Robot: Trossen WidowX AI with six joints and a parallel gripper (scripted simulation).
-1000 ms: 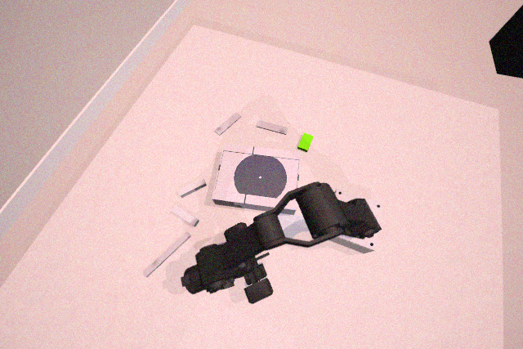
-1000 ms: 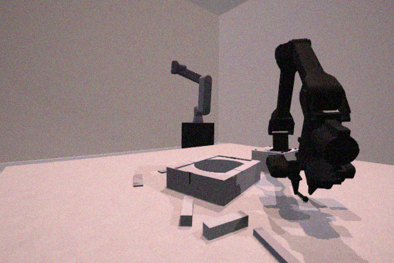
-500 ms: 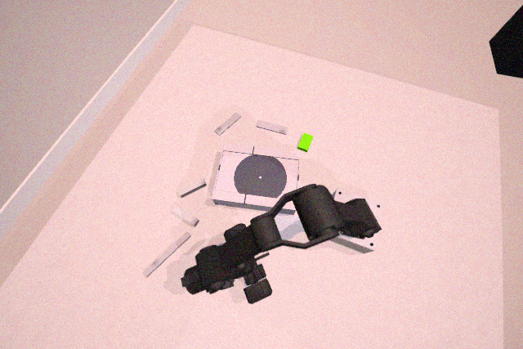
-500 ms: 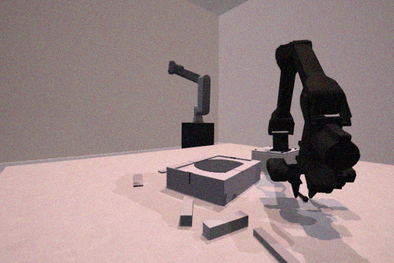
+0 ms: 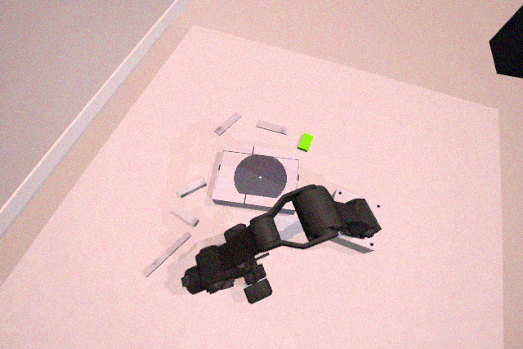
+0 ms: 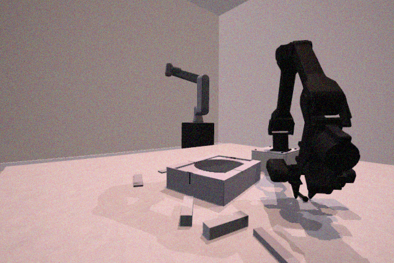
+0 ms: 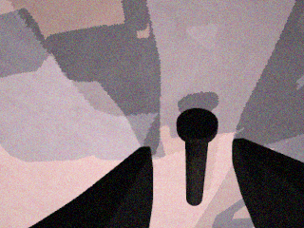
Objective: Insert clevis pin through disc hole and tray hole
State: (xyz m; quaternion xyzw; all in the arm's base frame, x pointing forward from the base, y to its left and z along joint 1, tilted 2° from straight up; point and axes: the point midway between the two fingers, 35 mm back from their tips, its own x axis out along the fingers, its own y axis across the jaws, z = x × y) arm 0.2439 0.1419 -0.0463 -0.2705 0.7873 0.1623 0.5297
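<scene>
Right now my gripper tip is 50 mm short of the dark disc, 220 mm to the left of it and 50 mm below it. Round my gripper tip: steel pin (right at my gripper tip); then rimmed tray (50 mm ahead, 230 mm to the right, 40 mm above); then bar (260 mm ahead, 50 mm to the left).
</scene>
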